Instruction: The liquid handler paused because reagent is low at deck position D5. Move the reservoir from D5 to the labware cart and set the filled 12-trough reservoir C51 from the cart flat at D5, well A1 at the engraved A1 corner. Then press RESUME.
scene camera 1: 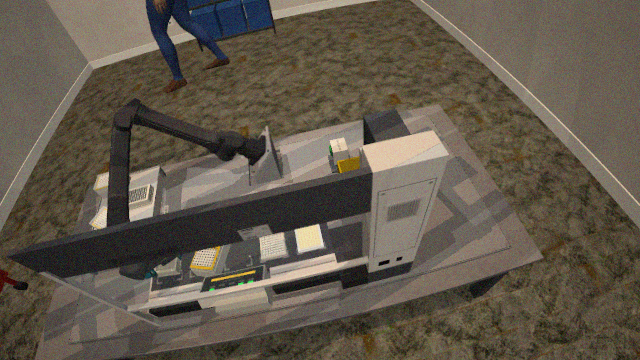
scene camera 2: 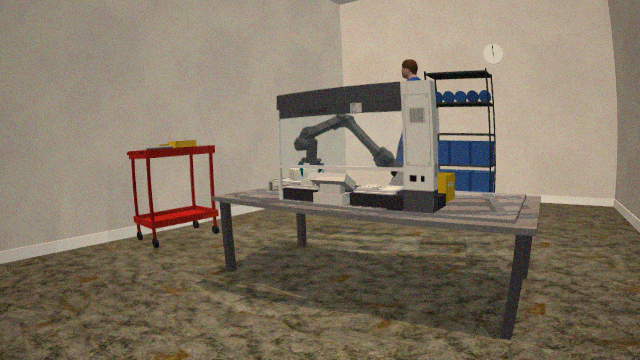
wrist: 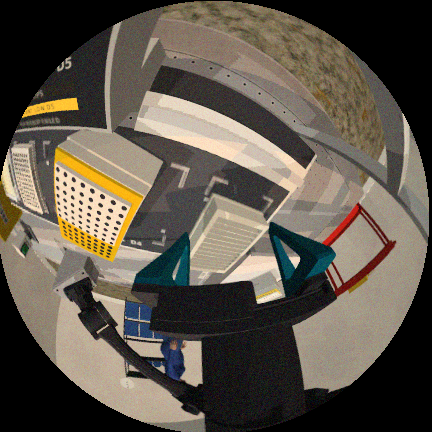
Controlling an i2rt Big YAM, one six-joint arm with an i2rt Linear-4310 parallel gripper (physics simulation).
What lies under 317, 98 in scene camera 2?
A dark gantry beam.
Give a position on a cream ribbed reservoir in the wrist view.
225, 229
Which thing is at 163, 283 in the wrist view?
My gripper.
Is my gripper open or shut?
Open.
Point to a white instrument tower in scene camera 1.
At 401, 161
